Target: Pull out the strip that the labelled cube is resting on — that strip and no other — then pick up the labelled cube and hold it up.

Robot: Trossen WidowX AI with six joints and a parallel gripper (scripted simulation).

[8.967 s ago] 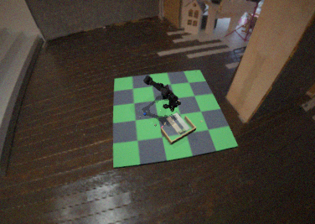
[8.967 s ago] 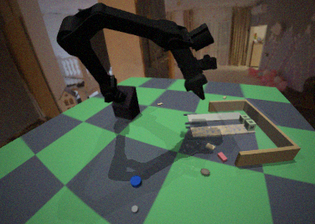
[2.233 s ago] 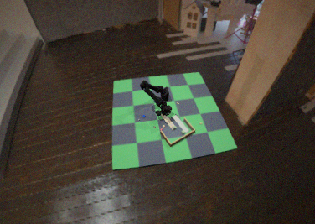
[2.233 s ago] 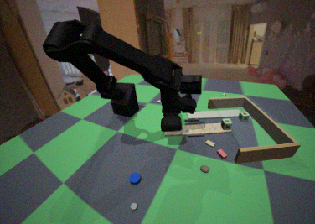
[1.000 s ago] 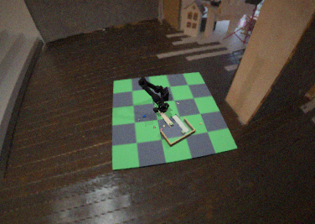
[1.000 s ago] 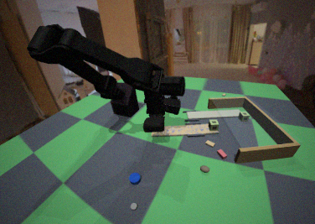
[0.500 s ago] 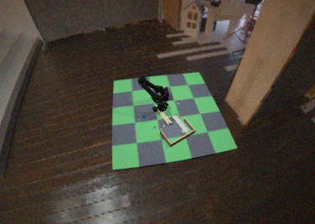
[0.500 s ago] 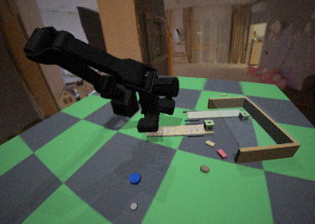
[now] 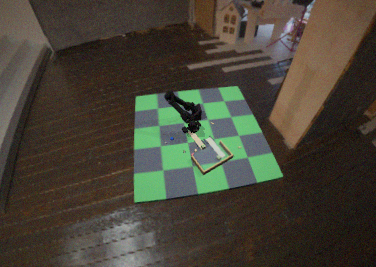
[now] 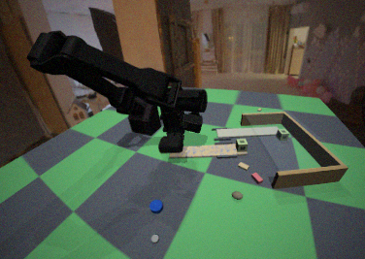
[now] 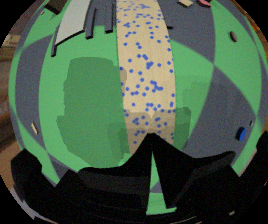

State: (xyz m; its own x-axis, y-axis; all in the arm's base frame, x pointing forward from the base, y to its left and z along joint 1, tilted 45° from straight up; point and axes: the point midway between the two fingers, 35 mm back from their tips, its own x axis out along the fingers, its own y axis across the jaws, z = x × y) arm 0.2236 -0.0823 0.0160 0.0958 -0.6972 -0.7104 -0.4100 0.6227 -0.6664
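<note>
My gripper tip is now 25 cm short of the red block and 2 cm to the left of it. The rest, counted from my gripper tip: brown pebble 22 cm ahead, 9 cm to the right; then grey disc 26 cm to the right, 9 cm ahead; then blue disc 20 cm to the right, 5 cm ahead.
</note>
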